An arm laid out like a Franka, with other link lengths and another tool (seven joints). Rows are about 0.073 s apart.
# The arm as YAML. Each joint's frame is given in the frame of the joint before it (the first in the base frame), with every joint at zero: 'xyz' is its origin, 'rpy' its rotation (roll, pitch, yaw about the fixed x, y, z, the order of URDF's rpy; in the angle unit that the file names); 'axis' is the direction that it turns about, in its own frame. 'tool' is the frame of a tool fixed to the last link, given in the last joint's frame.
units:
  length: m
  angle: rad
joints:
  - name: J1
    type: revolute
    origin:
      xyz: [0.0, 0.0, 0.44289]
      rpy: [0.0, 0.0, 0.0]
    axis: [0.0, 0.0, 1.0]
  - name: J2
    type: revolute
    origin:
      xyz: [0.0, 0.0, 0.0]
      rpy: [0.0, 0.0, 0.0]
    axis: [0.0, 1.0, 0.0]
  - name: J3
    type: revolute
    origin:
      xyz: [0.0, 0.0, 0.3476]
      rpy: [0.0, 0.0, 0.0]
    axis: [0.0, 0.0, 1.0]
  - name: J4
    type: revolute
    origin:
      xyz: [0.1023, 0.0, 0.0]
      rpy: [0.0, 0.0, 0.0]
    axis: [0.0, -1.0, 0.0]
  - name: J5
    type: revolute
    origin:
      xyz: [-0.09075, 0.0, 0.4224]
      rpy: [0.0, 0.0, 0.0]
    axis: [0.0, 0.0, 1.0]
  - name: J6
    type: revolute
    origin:
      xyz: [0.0, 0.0, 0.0]
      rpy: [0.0, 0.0, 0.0]
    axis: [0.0, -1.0, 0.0]
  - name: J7
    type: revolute
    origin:
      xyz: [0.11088, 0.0, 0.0]
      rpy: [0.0, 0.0, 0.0]
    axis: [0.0, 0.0, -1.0]
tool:
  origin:
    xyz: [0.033, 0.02, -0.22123]
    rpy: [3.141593, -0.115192, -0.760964]
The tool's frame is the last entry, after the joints.
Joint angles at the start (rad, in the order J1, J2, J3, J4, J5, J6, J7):
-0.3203 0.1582 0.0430 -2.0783 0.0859 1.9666 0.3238
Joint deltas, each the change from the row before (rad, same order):
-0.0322 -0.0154 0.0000 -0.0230 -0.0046 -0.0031 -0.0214
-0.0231 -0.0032 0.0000 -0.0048 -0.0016 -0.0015 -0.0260
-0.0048 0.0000 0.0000 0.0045 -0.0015 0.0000 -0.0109
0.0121 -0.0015 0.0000 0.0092 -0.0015 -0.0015 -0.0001
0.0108 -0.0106 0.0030 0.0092 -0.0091 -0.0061 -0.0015
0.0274 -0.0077 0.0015 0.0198 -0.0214 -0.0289 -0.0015
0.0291 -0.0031 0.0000 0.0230 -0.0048 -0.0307 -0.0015
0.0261 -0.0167 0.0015 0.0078 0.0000 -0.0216 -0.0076
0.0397 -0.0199 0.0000 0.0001 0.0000 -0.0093 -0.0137
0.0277 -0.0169 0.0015 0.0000 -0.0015 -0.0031 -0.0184
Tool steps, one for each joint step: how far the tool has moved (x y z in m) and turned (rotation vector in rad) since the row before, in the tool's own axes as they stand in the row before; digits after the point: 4 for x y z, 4 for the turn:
0.0140 0.0163 0.0037 -0.0065 -0.0072 0.0077
0.0111 0.0079 0.0010 0.0016 -0.0049 -0.0042
0.0032 0.0001 -0.0025 0.0050 0.0024 -0.0067
-0.0051 -0.0055 -0.0059 0.0063 0.0081 -0.0124
-0.0058 -0.0042 -0.0109 0.0071 0.0165 -0.0189
-0.0136 -0.0061 -0.0119 -0.0120 0.0215 -0.0402
-0.0153 -0.0080 -0.0113 -0.0073 0.0070 -0.0333
-0.0169 -0.0050 -0.0128 0.0017 0.0073 -0.0352
-0.0237 -0.0088 -0.0124 0.0080 0.0139 -0.0521
-0.0169 -0.0071 -0.0110 0.0111 0.0144 -0.0467

